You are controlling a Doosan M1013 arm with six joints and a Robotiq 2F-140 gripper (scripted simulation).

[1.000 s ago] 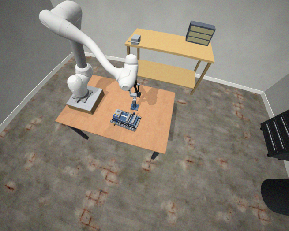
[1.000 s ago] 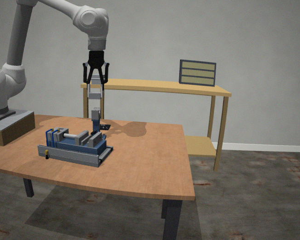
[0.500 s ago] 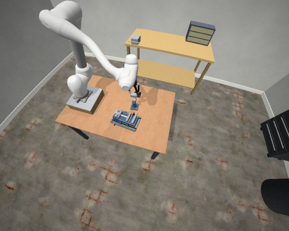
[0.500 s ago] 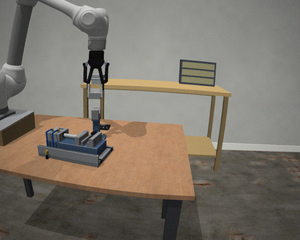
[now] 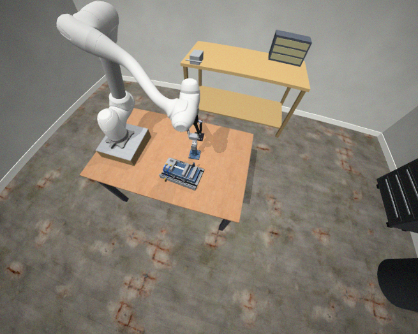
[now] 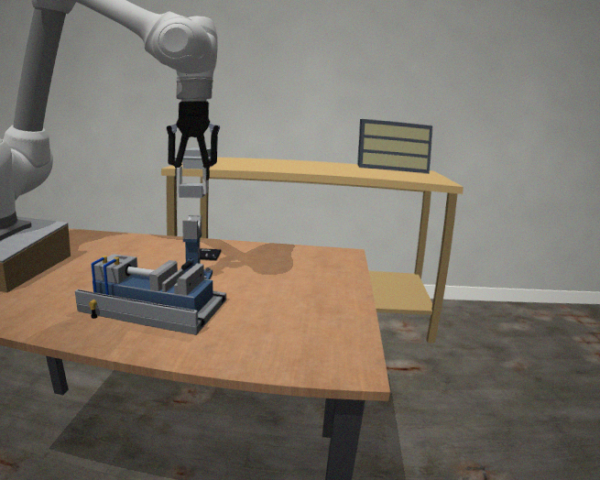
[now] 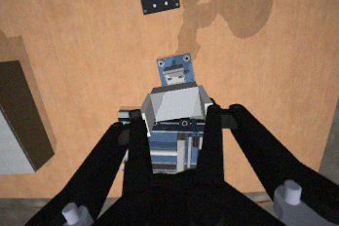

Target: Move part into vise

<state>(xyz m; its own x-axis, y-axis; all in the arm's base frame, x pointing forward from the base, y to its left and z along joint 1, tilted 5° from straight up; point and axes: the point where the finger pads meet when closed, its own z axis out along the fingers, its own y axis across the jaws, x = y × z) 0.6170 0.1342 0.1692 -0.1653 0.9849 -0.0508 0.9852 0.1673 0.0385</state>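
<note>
Now: hand 200 mm to the left of the fixed jaw, 180 mm above it and 80 mm short of it. Also, from my hand: work stop 160 mm to the right, 160 mm below, 50 mm ahead; then V-block post 200 mm below; then part 30 mm below.
</note>
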